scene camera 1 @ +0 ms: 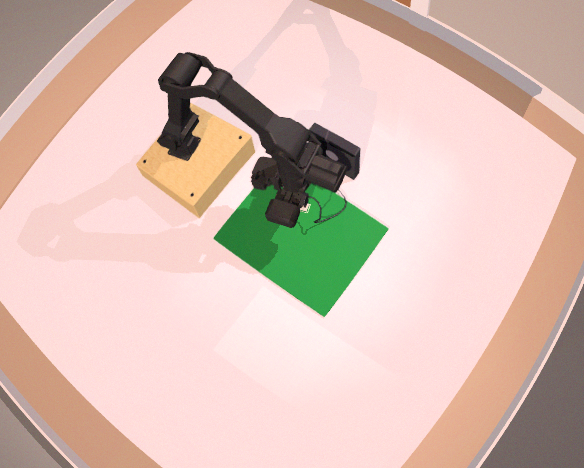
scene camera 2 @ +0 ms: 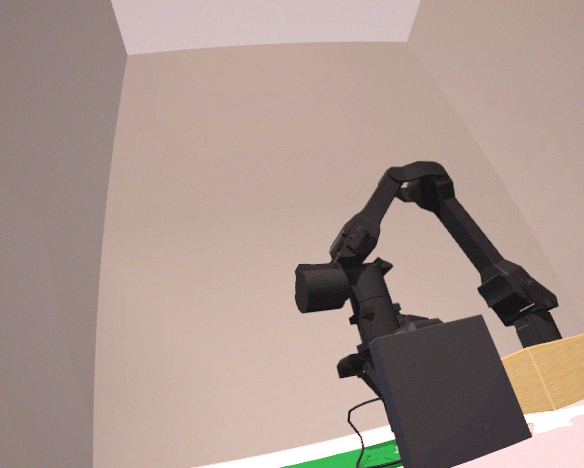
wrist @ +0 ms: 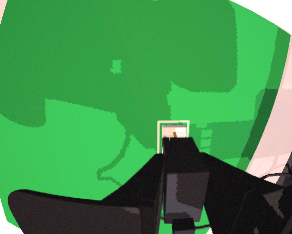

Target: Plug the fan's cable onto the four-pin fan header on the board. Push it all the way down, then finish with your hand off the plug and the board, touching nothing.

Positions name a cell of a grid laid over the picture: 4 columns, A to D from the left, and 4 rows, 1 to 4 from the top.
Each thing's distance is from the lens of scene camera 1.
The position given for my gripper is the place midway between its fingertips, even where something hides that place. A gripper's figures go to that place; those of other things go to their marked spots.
my gripper (scene camera 1: C2): 128 cm
fan (scene camera 1: C2): 126 cm
green board (scene camera 1: C3): 127 cm
